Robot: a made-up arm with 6 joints. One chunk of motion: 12 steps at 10 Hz.
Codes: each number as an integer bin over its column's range. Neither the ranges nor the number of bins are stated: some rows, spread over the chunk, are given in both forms.
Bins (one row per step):
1: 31 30 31 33 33 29
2: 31 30 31 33 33 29
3: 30 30 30 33 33 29
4: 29 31 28 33 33 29
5: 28 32 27 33 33 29
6: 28 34 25 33 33 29
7: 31 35 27 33 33 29
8: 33 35 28 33 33 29
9: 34 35 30 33 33 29
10: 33 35 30 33 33 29
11: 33 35 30 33 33 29
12: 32 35 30 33 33 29
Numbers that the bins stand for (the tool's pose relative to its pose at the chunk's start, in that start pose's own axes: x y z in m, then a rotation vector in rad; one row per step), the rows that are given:
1: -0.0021 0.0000 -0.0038 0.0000 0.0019 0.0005
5: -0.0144 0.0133 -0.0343 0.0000 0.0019 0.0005
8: 0.0062 0.0333 -0.0267 0.0000 0.0019 0.0005
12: 0.0021 0.0333 -0.0114 0.0000 0.0019 0.0005
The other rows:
2: -0.0021 0.0000 -0.0038 0.0000 0.0019 0.0005
3: -0.0062 0.0000 -0.0114 0.0000 0.0019 0.0005
4: -0.0103 0.0067 -0.0267 0.0000 0.0019 0.0005
6: -0.0144 0.0267 -0.0495 0.0000 0.0019 0.0005
7: -0.0021 0.0333 -0.0343 0.0000 0.0019 0.0005
9: 0.0103 0.0333 -0.0114 0.0000 0.0019 0.0005
10: 0.0062 0.0333 -0.0114 0.0000 0.0019 0.0005
11: 0.0062 0.0333 -0.0114 0.0000 0.0019 0.0005

